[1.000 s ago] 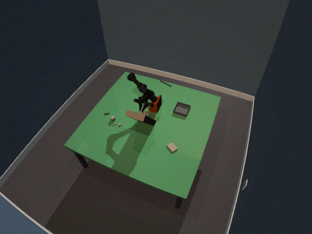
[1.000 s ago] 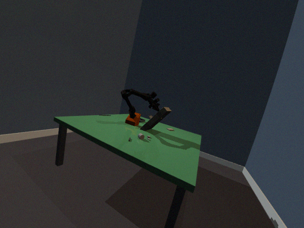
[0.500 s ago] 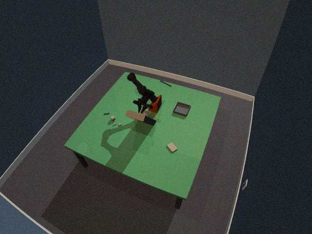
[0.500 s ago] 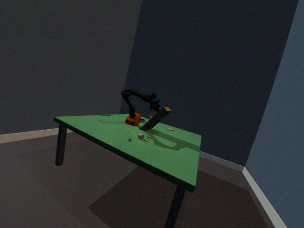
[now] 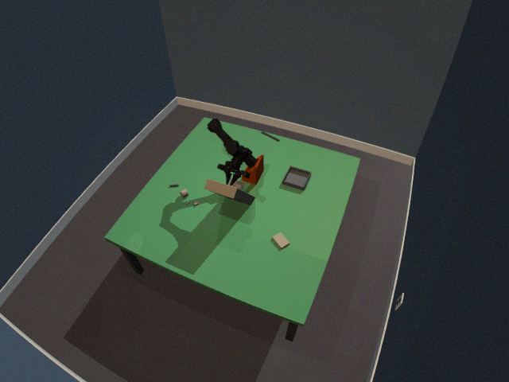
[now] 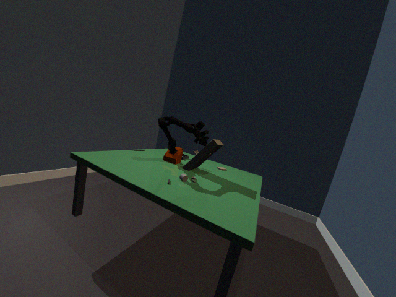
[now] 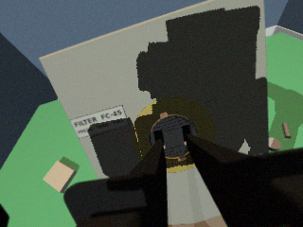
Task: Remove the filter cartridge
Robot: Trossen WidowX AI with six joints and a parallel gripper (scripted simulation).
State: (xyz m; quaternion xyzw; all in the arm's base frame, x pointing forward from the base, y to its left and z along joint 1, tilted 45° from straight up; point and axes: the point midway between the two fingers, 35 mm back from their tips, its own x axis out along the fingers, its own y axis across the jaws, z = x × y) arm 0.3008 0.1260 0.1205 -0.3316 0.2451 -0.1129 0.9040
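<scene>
Right now the round filter cartridge is 20 mm ahead of my gripper tip and 10 mm below it. From my gripper tip the other things lie so: tan service panel (90 mm below, 30 mm behind); grey tray (410 mm behind, 280 mm to the left, 230 mm below); tan block (360 mm to the left, 230 mm below, 80 mm ahead).
</scene>
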